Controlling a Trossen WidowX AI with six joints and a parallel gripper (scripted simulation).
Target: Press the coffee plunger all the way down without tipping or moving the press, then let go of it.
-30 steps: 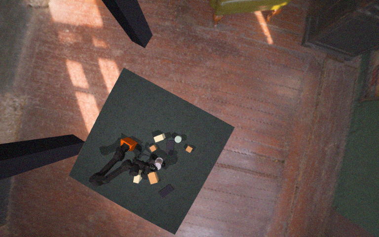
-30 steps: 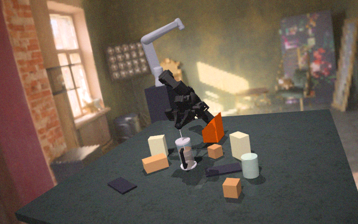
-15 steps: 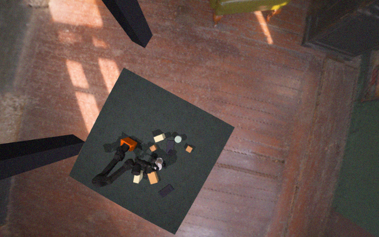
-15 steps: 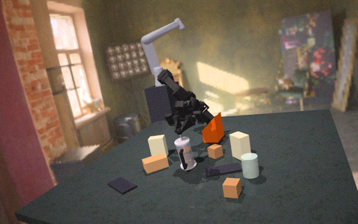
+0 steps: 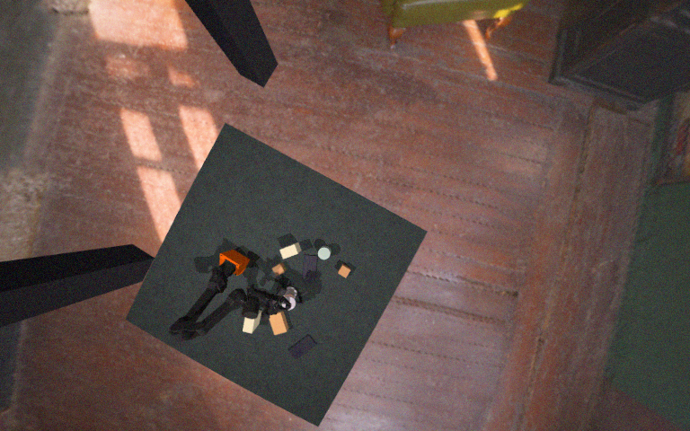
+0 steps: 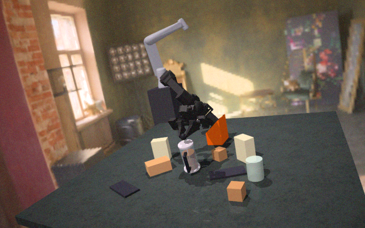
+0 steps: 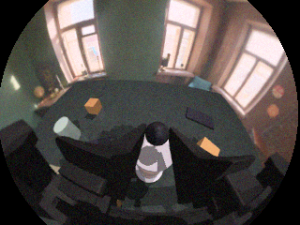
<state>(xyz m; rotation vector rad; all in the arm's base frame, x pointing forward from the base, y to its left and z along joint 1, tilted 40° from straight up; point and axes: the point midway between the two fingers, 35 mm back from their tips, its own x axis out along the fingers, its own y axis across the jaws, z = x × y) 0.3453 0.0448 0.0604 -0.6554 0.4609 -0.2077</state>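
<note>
Right now my gripper tip is 10 mm past the coffee press and 90 mm above it. The rest, counted from my gripper tip: pale cylinder 20 mm ahead, 300 mm to the left, 130 mm below; then orange block 10 mm behind, 170 mm to the right, 150 mm below.
</note>
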